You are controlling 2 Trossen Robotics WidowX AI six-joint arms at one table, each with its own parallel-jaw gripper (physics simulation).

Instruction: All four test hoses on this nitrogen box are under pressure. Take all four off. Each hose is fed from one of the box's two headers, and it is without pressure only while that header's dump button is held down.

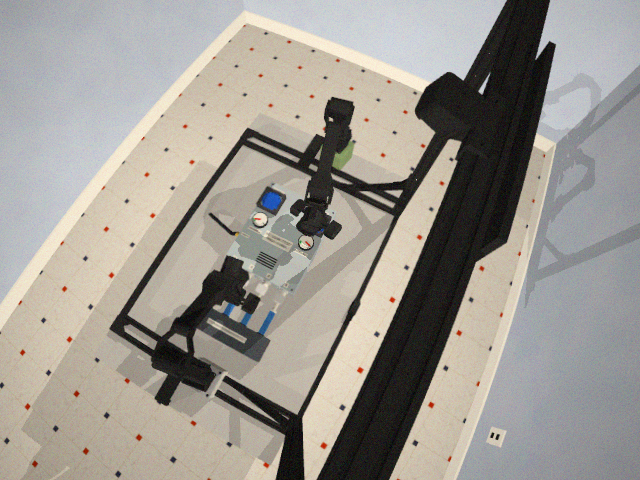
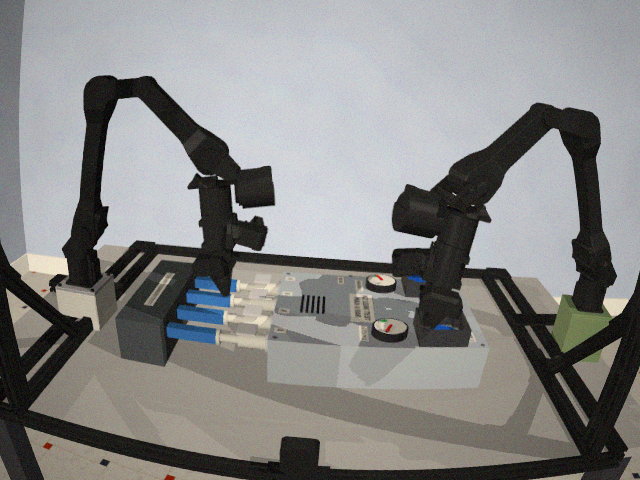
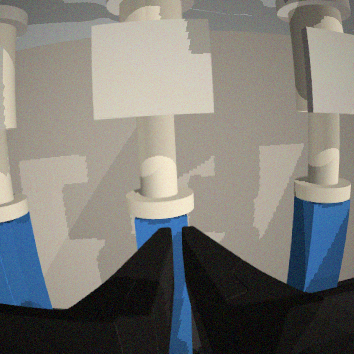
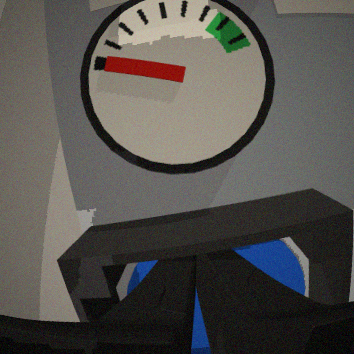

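Where they show: left gripper, between the fingertips: (image 1: pixel 237 295) (image 2: pixel 226 295) (image 3: pixel 176 238); right gripper, between the fingertips: (image 4: pixel 192 241); left arm's base, origin of its link: (image 1: pixel 203 377) (image 2: pixel 84 280); right arm's base, origin of its link: (image 1: pixel 337 144) (image 2: pixel 587 305).
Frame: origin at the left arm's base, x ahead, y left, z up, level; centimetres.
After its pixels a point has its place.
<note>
The grey nitrogen box (image 1: pixel 290 271) {x 45.6, y -7.8, z 0.0 cm} (image 2: pixel 375 362) {x 55.5, y -12.2, z -2.7 cm} lies flat on the table. Several blue hoses (image 2: pixel 208 299) {x 26.1, y 3.9, z -2.2 cm} (image 2: pixel 191 333) {x 26.4, y -10.1, z -2.0 cm} (image 1: pixel 267 322) {x 26.3, y -9.4, z -1.5 cm} run from a dark block (image 2: pixel 142 329) {x 18.3, y -12.8, z -1.2 cm} (image 1: pixel 237 335) {x 17.5, y -2.9, z 0.1 cm} to the box, with their white couplers at its ports. My left gripper (image 3: pixel 176 238) {x 29.4, y 4.4, z -1.2 cm} (image 2: pixel 217 286) {x 29.4, y 4.4, z -1.2 cm} (image 1: pixel 237 286) {x 29.4, y 4.4, z -1.2 cm} is shut and sits just over a blue hose (image 3: pixel 159 228) near the far end of the row. That hose shows through the narrow gap. My right gripper (image 4: pixel 192 241) {x 63.1, y -8.0, z 0.2 cm} (image 2: pixel 439 319) is shut and sits on a blue dump button (image 4: pixel 277 260) {x 64.4, y -5.0, z 0.2 cm} (image 2: pixel 444 327) {x 67.2, y -4.9, z 0.2 cm}. The near gauge (image 4: pixel 175 105) {x 58.5, y -7.8, z 1.5 cm} (image 2: pixel 390 330) {x 57.4, y -9.2, z 1.5 cm} reads at its low end.
A second blue dump button (image 1: pixel 270 201) {x 65.3, y 11.6, z 1.7 cm} and a second gauge (image 1: pixel 260 219) {x 57.2, y 11.2, z 1.7 cm} (image 2: pixel 380 282) {x 57.0, y 10.1, z 1.5 cm} sit at the box's other side. A black rod with a yellow tip (image 1: pixel 223 224) {x 51.1, y 25.5, z -6.5 cm} lies beside the box. A green block (image 1: pixel 343 154) {x 97.2, y -3.3, z 2.4 cm} stands behind the right arm. A black frame (image 2: pixel 299 454) {x 45.6, y -35.1, z -3.4 cm} rings the work area.
</note>
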